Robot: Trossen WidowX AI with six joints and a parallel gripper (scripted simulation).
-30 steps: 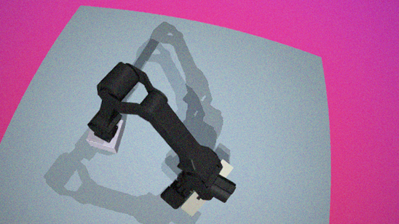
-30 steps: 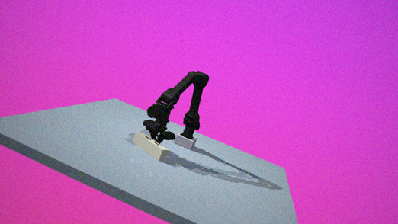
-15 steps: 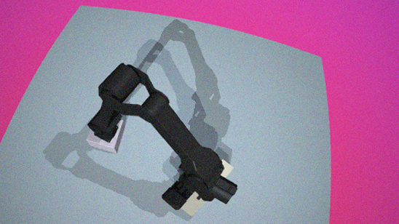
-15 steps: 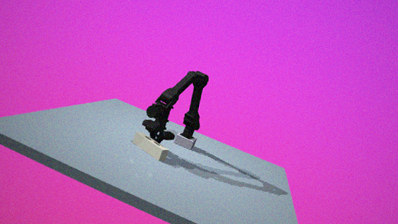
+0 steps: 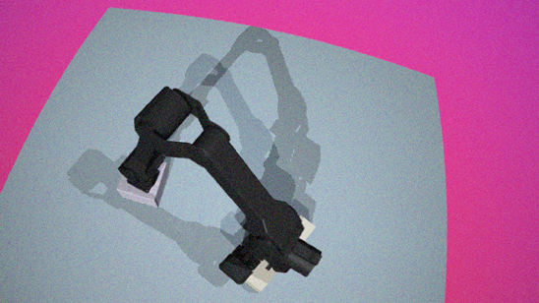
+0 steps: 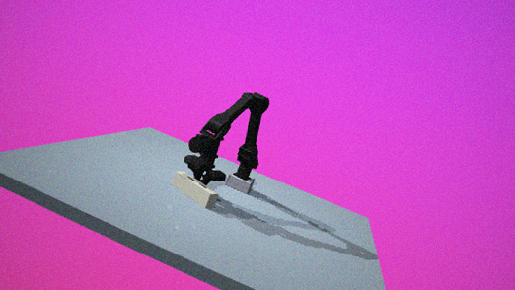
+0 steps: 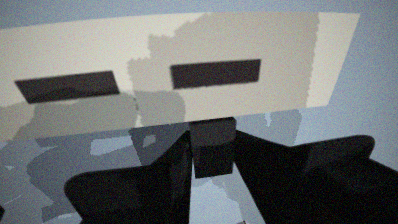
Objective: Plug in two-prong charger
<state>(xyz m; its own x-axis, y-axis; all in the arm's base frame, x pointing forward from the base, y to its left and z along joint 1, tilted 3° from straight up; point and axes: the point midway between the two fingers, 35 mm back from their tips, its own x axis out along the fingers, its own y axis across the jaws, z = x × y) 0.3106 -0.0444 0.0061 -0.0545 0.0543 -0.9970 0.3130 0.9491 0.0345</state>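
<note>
My gripper tip is 20 mm short of the dark two-prong charger, 10 mm to the left of it and 10 mm below it.
</note>
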